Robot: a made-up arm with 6 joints. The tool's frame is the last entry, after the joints.
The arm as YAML. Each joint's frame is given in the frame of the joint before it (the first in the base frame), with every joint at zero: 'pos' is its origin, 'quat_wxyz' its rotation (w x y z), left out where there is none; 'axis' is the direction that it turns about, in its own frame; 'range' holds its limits. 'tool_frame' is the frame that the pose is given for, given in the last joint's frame.
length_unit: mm
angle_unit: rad
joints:
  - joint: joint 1
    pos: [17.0, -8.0, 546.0]
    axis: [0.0, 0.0, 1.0]
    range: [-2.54, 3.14]
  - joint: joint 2
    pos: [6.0, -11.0, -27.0]
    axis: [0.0, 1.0, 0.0]
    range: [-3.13, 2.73]
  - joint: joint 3
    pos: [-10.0, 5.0, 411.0]
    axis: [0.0, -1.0, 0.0]
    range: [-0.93, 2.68]
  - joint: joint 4
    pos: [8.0, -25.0, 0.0]
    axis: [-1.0, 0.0, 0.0]
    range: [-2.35, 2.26]
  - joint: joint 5
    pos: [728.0, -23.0, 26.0]
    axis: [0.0, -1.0, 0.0]
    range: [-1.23, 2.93]
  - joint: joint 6
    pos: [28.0, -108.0, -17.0]
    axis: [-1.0, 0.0, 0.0]
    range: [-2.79, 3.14]
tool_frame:
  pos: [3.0, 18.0, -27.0]
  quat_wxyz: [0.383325, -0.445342, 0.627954, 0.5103]
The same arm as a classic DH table. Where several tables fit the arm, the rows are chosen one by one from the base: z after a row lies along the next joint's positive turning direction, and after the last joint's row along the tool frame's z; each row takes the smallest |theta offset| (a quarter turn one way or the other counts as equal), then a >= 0, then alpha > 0; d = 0 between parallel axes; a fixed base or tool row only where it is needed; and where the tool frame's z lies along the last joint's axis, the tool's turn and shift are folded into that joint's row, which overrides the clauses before.
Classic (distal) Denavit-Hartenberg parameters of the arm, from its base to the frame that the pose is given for. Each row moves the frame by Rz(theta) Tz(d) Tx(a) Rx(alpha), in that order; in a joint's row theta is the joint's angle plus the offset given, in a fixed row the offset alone. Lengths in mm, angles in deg.
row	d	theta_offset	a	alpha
base (fixed)	0.0	-25.20	18.8	0.00
joint 1	519.0	25.20	6.0	-90.00
joint 2	0.0	88.61	-411.1	180.00
joint 3	31.0	-1.39	0.0	90.00
joint 4	-736.0	0.00	-26.0	-90.00
joint 5	131.0	0.00	17.0	90.00
joint 6	-30.4	10.68	23.2	91.54
tool (fixed)	22.7	18.03	0.0	0.00
Joint limits (deg, base to tool): -145.53..179.91 -179.34..156.42 -53.29..153.55 -134.65..129.49 -70.47..167.88 -159.86..179.91

